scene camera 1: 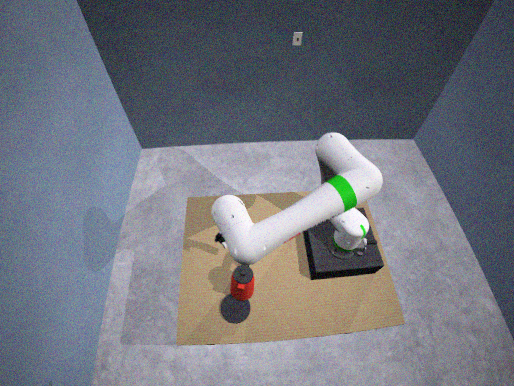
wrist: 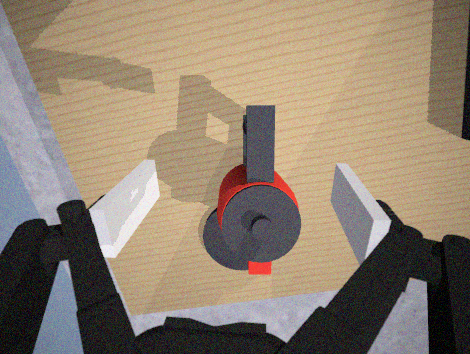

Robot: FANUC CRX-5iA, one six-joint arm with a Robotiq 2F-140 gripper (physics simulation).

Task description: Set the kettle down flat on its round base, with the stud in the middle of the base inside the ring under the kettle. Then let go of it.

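The red kettle (scene camera 1: pixel 242 289) (wrist: pixel 233 182) with its dark lid (scene camera 1: pixel 243 274) (wrist: pixel 280 235) stands about upright, off centre from its dark round base (scene camera 1: pixel 235 311) (wrist: pixel 220 250). In scene camera 1 it is at the back right of the base, and much of the disc shows in front of it. Whether its bottom touches the rim cannot be told. The dark handle (wrist: pixel 260 142) points up in the wrist view, the short red spout (wrist: pixel 260 268) down. The stud and the ring do not show. My gripper (wrist: pixel 242 180) is open and empty above the kettle, its pads wide on either side; the arm mostly hides it in scene camera 1.
The wooden table top (scene camera 1: pixel 300 305) (wrist: pixel 325 75) carries the kettle and base. The black robot pedestal (scene camera 1: pixel 320 267) stands to the right in scene camera 1. The white arm (scene camera 1: pixel 295 220) reaches over the table behind the kettle. The table's front edge lies near the base.
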